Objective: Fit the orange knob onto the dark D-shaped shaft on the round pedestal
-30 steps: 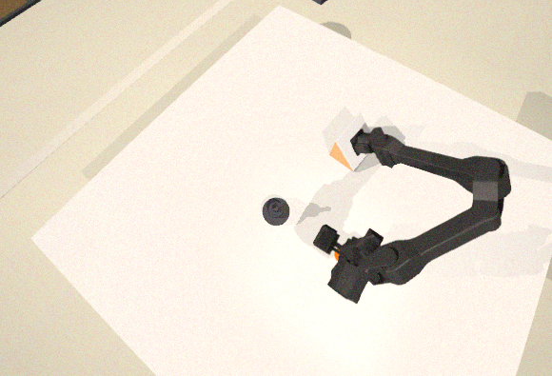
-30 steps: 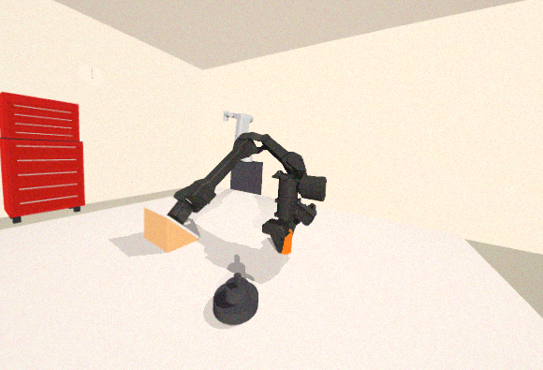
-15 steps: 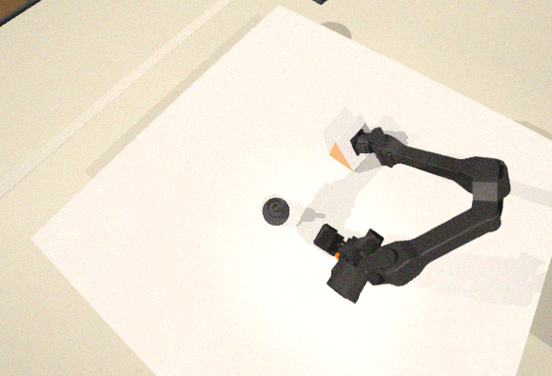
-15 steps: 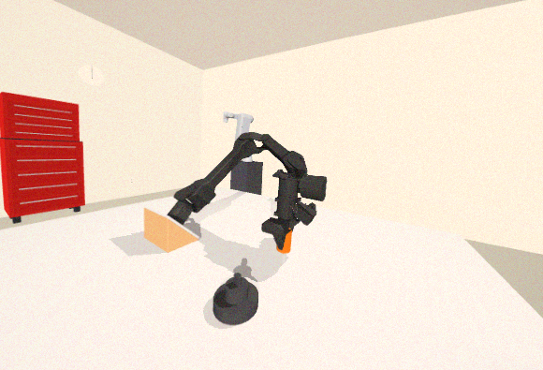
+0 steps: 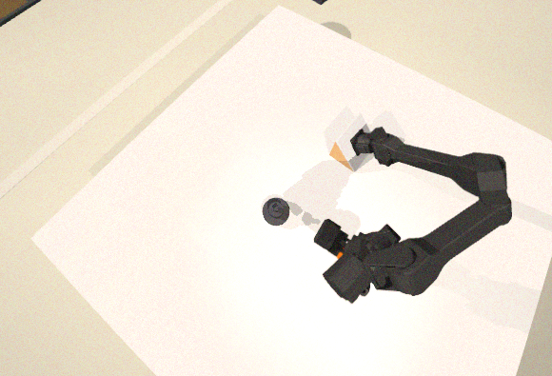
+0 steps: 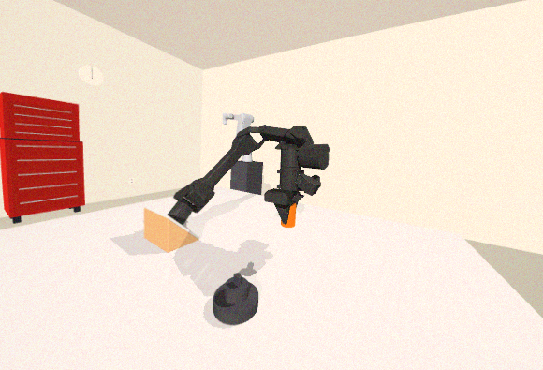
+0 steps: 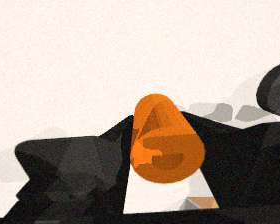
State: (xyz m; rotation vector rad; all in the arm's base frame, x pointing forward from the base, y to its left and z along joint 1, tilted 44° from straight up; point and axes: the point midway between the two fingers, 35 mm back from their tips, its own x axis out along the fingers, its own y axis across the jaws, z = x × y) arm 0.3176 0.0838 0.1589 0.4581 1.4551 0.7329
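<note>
Right now my gripper tip is 3 cm short of the round pedestal, 22 cm to the left of it and 6 cm above it. From my gripper tip the other things lie so: orange knob 2 cm above.
</note>
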